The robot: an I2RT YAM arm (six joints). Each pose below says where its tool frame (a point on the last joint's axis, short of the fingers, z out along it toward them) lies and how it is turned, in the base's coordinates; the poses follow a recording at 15 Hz.
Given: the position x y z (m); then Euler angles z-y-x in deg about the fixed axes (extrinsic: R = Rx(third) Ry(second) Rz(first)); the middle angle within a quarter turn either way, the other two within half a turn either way.
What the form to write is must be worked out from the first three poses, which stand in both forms.
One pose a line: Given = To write
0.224, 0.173, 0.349, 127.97, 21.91, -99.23 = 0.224, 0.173, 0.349, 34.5, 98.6, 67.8
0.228, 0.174, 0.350, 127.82, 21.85, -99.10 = 0.228, 0.174, 0.350, 34.4, 98.4, 67.9
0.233, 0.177, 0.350, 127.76, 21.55, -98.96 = 0.233, 0.177, 0.350, 34.4, 98.3, 68.2
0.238, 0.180, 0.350, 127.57, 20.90, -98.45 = 0.238, 0.180, 0.350, 34.5, 97.9, 68.9
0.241, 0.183, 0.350, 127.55, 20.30, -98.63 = 0.241, 0.183, 0.350, 34.5, 98.1, 69.5
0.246, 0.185, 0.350, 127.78, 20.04, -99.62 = 0.246, 0.185, 0.350, 34.5, 99.0, 69.7
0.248, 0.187, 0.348, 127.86, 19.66, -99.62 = 0.248, 0.187, 0.348, 34.6, 99.1, 70.1
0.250, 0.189, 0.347, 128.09, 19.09, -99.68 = 0.250, 0.189, 0.347, 34.9, 99.1, 70.7
